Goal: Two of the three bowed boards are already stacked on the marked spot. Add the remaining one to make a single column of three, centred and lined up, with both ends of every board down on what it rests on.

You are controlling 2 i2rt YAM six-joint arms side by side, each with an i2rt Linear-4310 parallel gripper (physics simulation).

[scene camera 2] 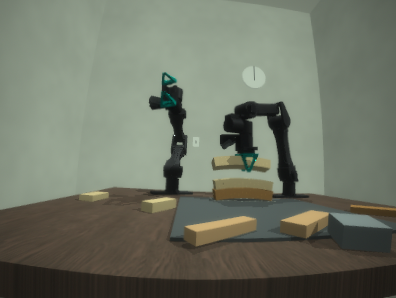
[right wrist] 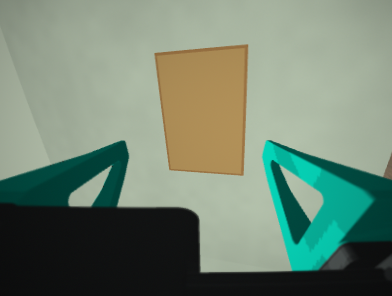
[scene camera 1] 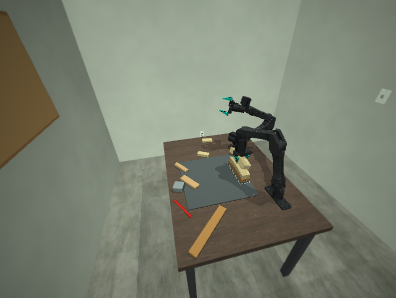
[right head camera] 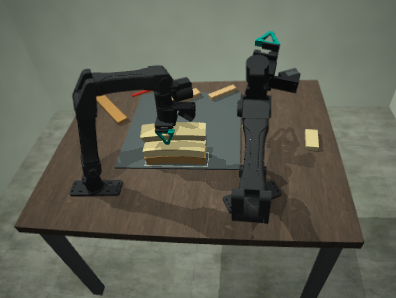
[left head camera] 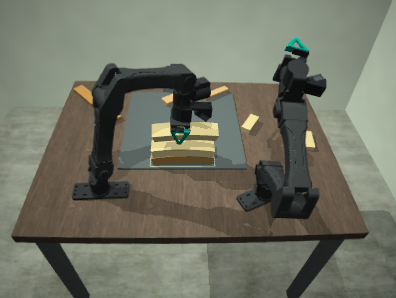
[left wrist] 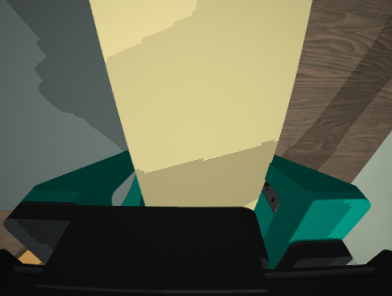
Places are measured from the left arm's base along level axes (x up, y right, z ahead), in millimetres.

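Pixels of known places: left gripper, fingertip midpoint: (scene camera 2: 246, 171) (right head camera: 168, 139) (left head camera: 178, 138); right gripper, fingertip midpoint: (scene camera 2: 163, 81) (right wrist: 195, 148) (scene camera 1: 220, 104) (right head camera: 269, 44) (left head camera: 290, 50); left arm's base at its link origin: (scene camera 2: 288, 197) (scene camera 1: 276, 197) (right head camera: 96, 188) (left head camera: 101, 191); right arm's base at its link origin: (scene camera 2: 171, 193) (left head camera: 263, 195).
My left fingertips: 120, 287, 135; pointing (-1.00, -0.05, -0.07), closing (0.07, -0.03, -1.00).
For each thing: its top centre in the pictures, then the offset to it from my left fingertips, as dx, dy, dz. Level surfaces: height alone.
- pale yellow bowed board at its top centre: (left wrist: 193, 201) (left head camera: 186, 125) (right head camera: 173, 125) (scene camera 2: 240, 156) (scene camera 1: 239, 153) +62, +25, +4
- pale bowed board at its top centre: (left head camera: 182, 143) (right head camera: 173, 143) (scene camera 2: 243, 178) (scene camera 1: 239, 164) -27, +12, +3
- grey mat at its surface level: dx -114
- grey box at its top centre: (scene camera 2: 356, 217) (scene camera 1: 178, 184) -77, -11, +488
- red stick at its top centre: (scene camera 1: 182, 207) -114, -185, +501
- orange plank at its top centre: (left wrist: 40, 252) (left head camera: 96, 101) (right head camera: 107, 104) (scene camera 1: 209, 227) -102, -372, +381
My left gripper (left head camera: 181, 136) (right head camera: 165, 136) (scene camera 2: 247, 161) (left wrist: 195, 147) is shut on a pale yellow bowed board (left head camera: 205, 131) (right head camera: 190, 131) (scene camera 2: 226, 163) (left wrist: 200, 100), near its middle. It holds the board above the stack, with a gap visible in scene camera 2, roughly parallel to it and slightly tilted there. The stack has a pale bowed board (left head camera: 200, 149) (right head camera: 192, 149) (scene camera 2: 242, 184) on a brown one (left head camera: 182, 161) (right head camera: 175, 161) (scene camera 2: 242, 194), inside the white outline. My right gripper (left head camera: 296, 46) (right head camera: 268, 40) (scene camera 1: 226, 105) (scene camera 2: 168, 90) (right wrist: 195, 148) is open and empty, raised high.
The grey mat (left head camera: 135, 115) (scene camera 1: 210, 192) lies under the stack. Two pale blocks (scene camera 2: 94, 196) (scene camera 2: 158, 205), two orange blocks (scene camera 2: 220, 230) (scene camera 2: 305, 223), a grey box (scene camera 1: 178, 186) (scene camera 2: 360, 231), a red stick (scene camera 1: 183, 208) and an orange plank (scene camera 1: 207, 231) lie around.
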